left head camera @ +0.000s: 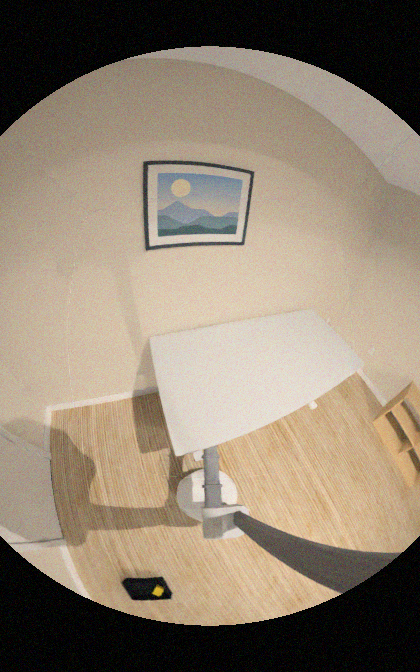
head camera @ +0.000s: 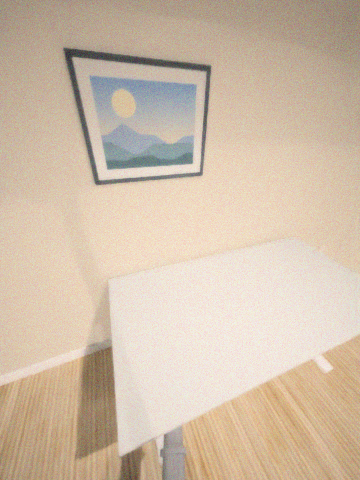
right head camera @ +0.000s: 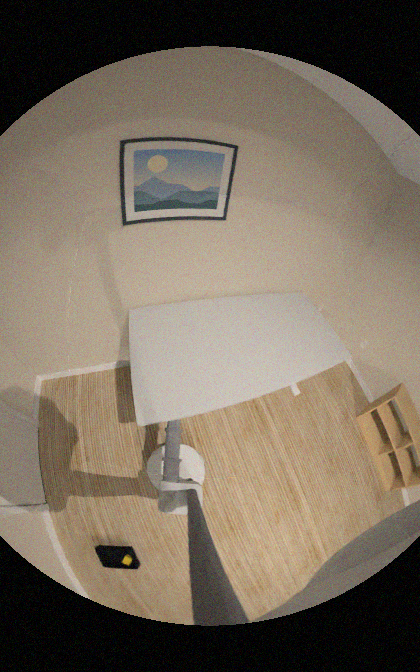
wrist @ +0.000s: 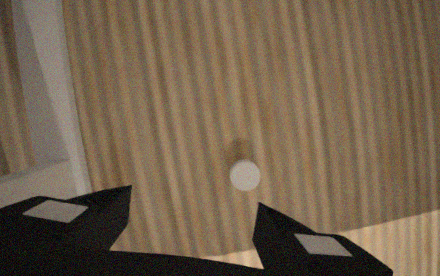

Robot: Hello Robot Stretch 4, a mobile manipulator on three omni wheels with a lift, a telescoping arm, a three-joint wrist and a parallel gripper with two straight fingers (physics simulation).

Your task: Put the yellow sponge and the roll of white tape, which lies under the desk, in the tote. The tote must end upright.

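Frame: origin at the robot's base, x right, y down, z ahead, level; millimetres.
Where they show: gripper, fingertip midpoint: [wrist: 193,213].
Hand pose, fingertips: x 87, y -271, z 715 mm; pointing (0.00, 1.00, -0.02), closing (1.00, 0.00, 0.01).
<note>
After its pixels a point has its place.
The roll of white tape [wrist: 245,175] {x 165, y 3, z 687 mm} shows in the wrist view as a small pale disc on the shaded floor, ahead of the fingertips and nearer the right one. My gripper [wrist: 193,213] {x 87, y -271, z 715 mm} is open, with nothing between its fingers, above the floor. The desk [head camera: 225,320] {x 268, y -693, z 635 mm} [left head camera: 250,370] [right head camera: 225,350] hides the gripper from the head views. The black tote [left head camera: 134,591] [right head camera: 107,559] stands upright on the floor at the lower left of both side head views. The yellow sponge [left head camera: 158,591] [right head camera: 127,560] is in the tote, at its right end.
A pale desk leg and foot [wrist: 60,90] run along the left of the wrist view. The arm [head camera: 173,452] {x 0, y -620, z 227 mm} [left head camera: 212,475] [right head camera: 172,450] reaches under the desk's near left corner. A wooden shelf unit [left head camera: 382,425] [right head camera: 372,425] stands at the right. A framed picture [head camera: 206,120] {x 184, y -1521, z 1131 mm} hangs on the wall.
</note>
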